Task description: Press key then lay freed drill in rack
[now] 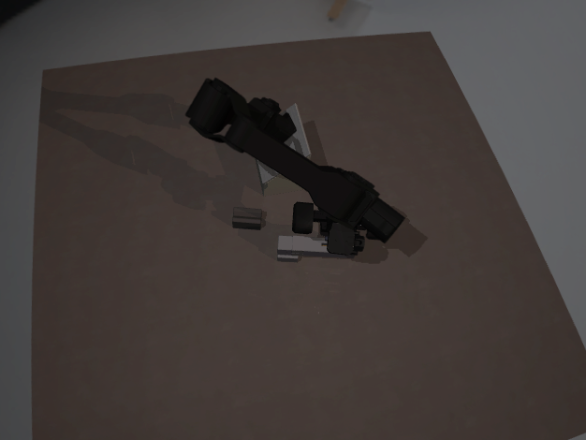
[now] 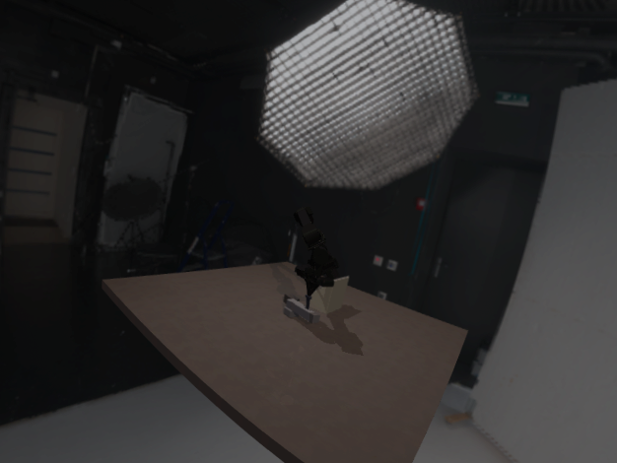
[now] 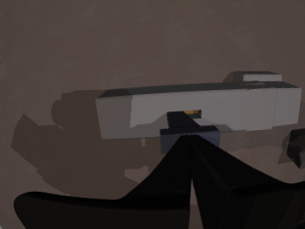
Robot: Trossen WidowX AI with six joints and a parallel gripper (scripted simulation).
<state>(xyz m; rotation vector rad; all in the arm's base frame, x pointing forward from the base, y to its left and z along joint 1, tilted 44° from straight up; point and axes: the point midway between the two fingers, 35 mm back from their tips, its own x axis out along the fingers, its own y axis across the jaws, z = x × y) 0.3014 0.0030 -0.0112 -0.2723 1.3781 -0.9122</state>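
Now: the dark key 30 mm below my gripper tip. Round my gripper tip: drill (20 mm behind, 40 mm to the right, 80 mm below); then grey rack (150 mm behind, 150 mm to the right, 110 mm below); then long pale grey block (20 mm behind, 30 mm to the right, 90 mm below).
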